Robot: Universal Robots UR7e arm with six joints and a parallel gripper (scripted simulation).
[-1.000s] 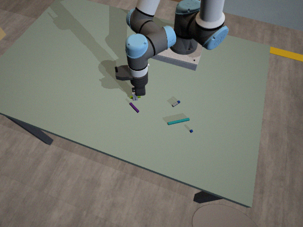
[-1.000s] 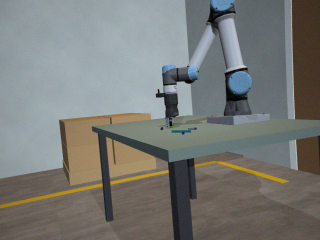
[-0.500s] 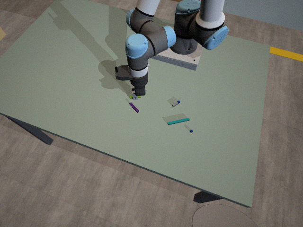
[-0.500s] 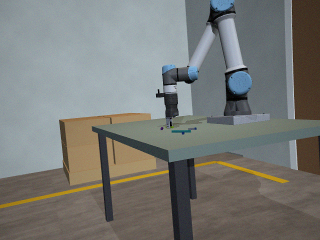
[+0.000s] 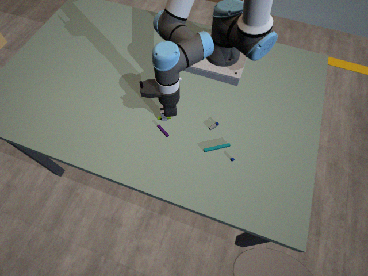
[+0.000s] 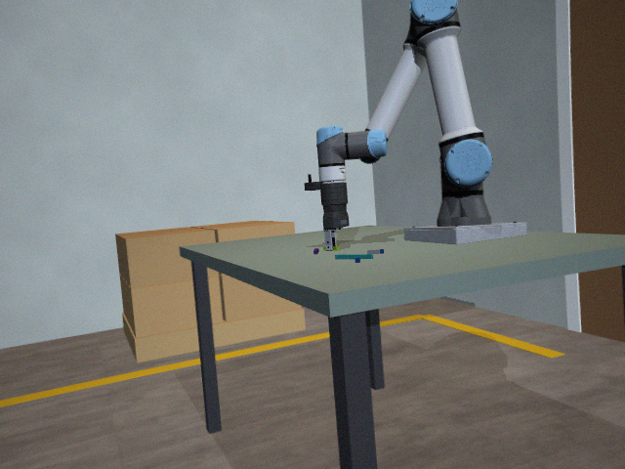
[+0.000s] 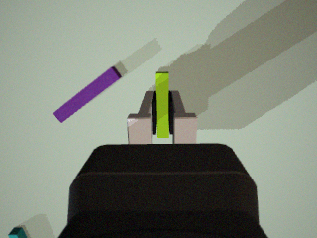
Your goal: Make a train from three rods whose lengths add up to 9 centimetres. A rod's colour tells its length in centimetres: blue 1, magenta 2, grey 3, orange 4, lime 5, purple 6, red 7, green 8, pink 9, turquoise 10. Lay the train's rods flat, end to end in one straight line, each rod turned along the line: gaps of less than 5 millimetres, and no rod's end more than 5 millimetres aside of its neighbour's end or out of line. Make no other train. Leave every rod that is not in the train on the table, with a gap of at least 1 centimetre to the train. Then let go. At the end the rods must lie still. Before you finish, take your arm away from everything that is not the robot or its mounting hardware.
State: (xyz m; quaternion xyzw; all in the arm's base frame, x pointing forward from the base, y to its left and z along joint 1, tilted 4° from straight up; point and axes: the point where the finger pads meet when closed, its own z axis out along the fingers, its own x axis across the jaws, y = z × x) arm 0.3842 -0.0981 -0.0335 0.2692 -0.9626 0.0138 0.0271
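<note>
My hand is 19 cm to the right of the grey rod, 4 cm past it and 1 cm above it. Also, from my hand: lime rod 1 cm below; purple rod 5 cm ahead, 2 cm to the left, 1 cm below; turquoise rod 24 cm to the left, 3 cm ahead, 1 cm below.
</note>
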